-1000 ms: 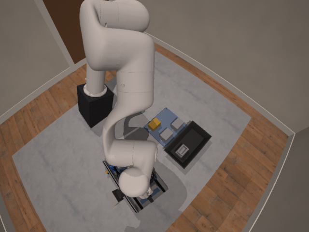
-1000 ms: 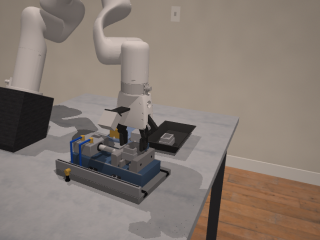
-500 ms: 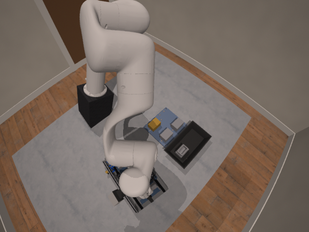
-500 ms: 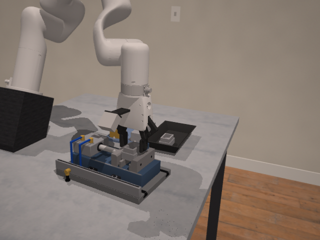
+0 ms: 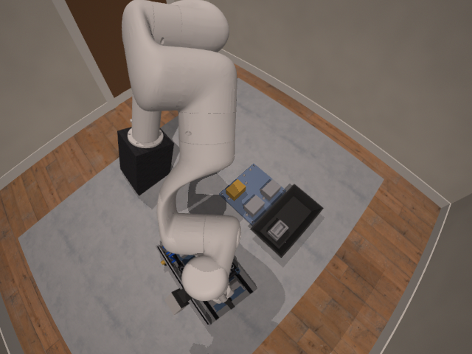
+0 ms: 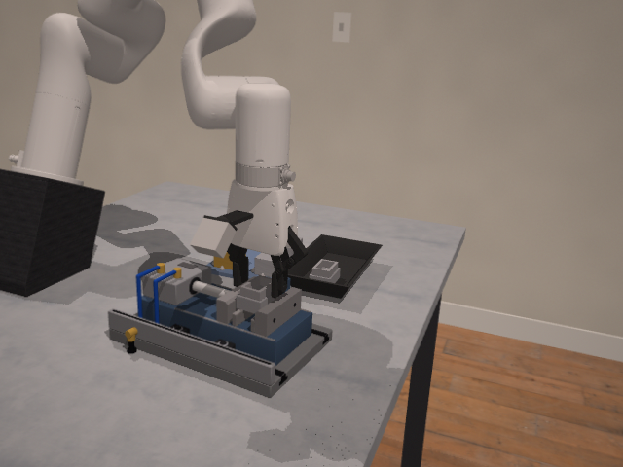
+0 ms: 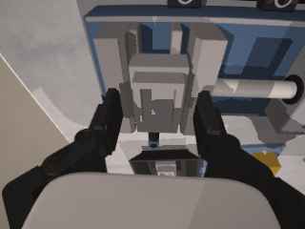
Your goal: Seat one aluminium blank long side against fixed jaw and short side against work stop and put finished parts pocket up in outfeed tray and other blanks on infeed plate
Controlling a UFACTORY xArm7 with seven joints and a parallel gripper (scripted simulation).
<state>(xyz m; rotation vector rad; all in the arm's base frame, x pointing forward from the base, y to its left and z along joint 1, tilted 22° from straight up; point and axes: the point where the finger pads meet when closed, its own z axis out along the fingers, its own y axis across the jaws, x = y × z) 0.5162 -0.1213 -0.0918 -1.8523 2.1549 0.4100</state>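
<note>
The piston rod lies 8 cm behind my hand, 1 cm to the left of it and 4 cm below it. Round my hand: grey rail (8 cm behind, 8 cm to the right, 9 cm below); then vise bed (6 cm behind, 1 cm to the left, 8 cm below); then brass blank (19 cm behind, 28 cm to the left, 10 cm below).
</note>
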